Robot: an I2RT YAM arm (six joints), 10 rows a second.
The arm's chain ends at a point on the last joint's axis. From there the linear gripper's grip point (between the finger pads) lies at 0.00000 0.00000 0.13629 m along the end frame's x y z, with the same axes.
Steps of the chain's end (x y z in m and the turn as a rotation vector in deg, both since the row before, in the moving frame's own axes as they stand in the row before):
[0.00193, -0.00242, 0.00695, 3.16, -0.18, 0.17]
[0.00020, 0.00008, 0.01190, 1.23, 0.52, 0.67]
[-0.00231, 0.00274, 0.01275, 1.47, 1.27, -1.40]
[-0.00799, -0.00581, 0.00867, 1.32, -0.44, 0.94]
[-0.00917, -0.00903, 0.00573, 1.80, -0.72, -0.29]
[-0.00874, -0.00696, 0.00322, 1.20, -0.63, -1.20]
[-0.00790, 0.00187, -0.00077, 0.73, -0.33, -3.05]
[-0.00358, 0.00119, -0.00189, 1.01, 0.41, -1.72]
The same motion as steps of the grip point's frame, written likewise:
[0.00151, -0.00993, 0.00674, 3.16, -0.18, 0.17]
[0.00145, -0.00284, 0.01186, 1.23, 0.52, 0.67]
[0.00067, -0.00079, 0.01267, 1.47, 1.27, -1.40]
[-0.00901, -0.00896, 0.00863, 1.32, -0.44, 0.94]
[-0.01089, -0.01331, 0.00565, 1.80, -0.72, -0.29]
[-0.01027, -0.00980, 0.00318, 1.20, -0.63, -1.20]
[-0.00873, 0.00016, -0.00078, 0.73, -0.33, -3.05]
[-0.00264, -0.00123, -0.00191, 1.01, 0.41, -1.72]

